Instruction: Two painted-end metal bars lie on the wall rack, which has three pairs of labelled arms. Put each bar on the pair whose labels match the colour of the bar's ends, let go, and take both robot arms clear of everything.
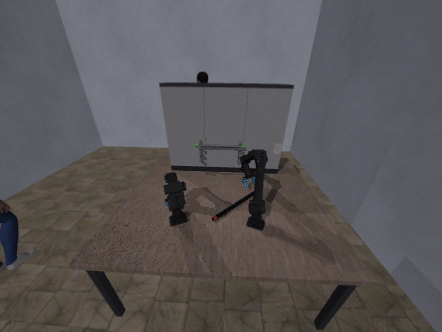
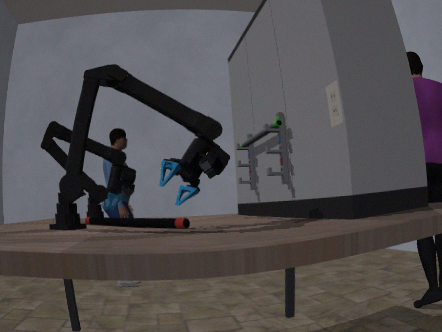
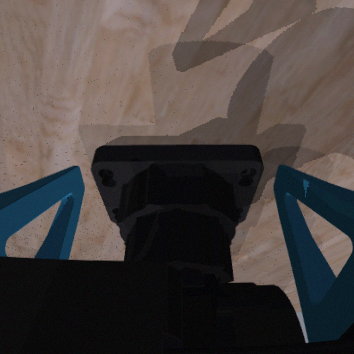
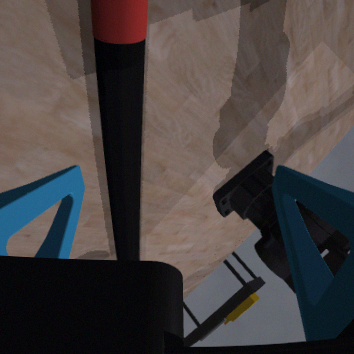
Scene:
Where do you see a wall panel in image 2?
379, 147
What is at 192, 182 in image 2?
The right gripper.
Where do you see a wall panel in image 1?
At 224, 109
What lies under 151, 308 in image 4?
The right gripper.

